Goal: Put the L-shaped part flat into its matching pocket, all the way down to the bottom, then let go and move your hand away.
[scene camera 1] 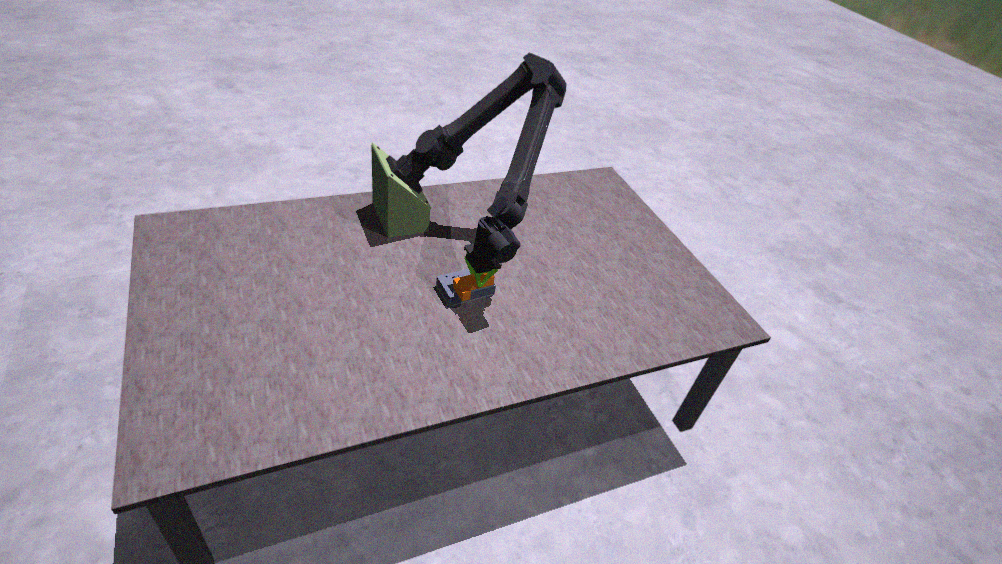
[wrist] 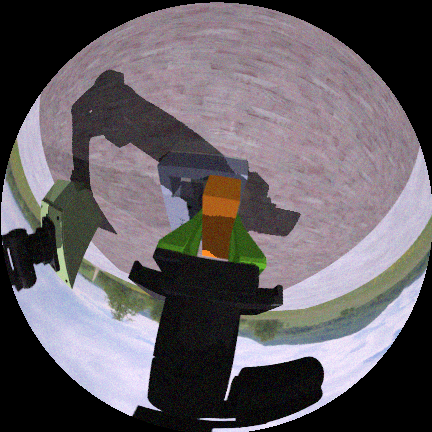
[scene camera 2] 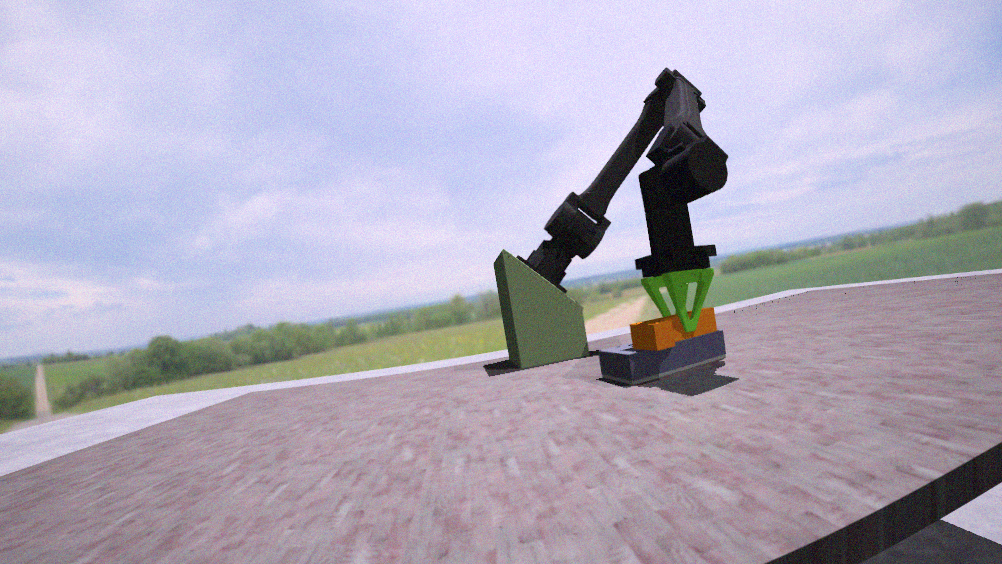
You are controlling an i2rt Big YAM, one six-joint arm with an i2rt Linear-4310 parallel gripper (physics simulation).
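Places are measured from the arm's base along level axes (x ahead, y left, z up), in millimetres.
Where they show: gripper, fingertip midpoint: [scene camera 1: 477,282] [wrist: 219,212] [scene camera 2: 683,331]; arm's base, origin of the base link: [scene camera 1: 402,176] [wrist: 50,242] [scene camera 2: 535,281].
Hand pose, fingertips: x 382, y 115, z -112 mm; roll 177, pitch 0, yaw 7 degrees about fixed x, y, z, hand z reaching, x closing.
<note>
Each offset is from my fingertips to the centre of the thing. Level surfaces: height alone.
The orange L-shaped part {dx +16, dy -10, dz +8 mm} [scene camera 1: 463,284] [scene camera 2: 654,334] [wrist: 220,205] is between the green fingertips of my gripper [scene camera 1: 482,281] [scene camera 2: 689,327] [wrist: 219,212], which is shut on it. The blue-grey pocket block {dx -22, dy -24, dz -25 mm} [scene camera 1: 443,290] [scene camera 2: 634,367] [wrist: 200,161] stands on the table directly under the part. In the scene camera 2 view the part's underside is at about the block's top rim, and most of the part's height shows above it. In the wrist view some dark pocket opening shows left of the part. The far end of the part and its contact with the block are hidden.
The table {dz -43 mm} [scene camera 1: 294,336] [scene camera 2: 420,455] carries the green wedge-shaped arm mount [scene camera 1: 401,210] [scene camera 2: 539,318] [wrist: 75,220] behind and to the left of the block. The dark arm arches from the mount over to the block, and its shadow falls across the table.
</note>
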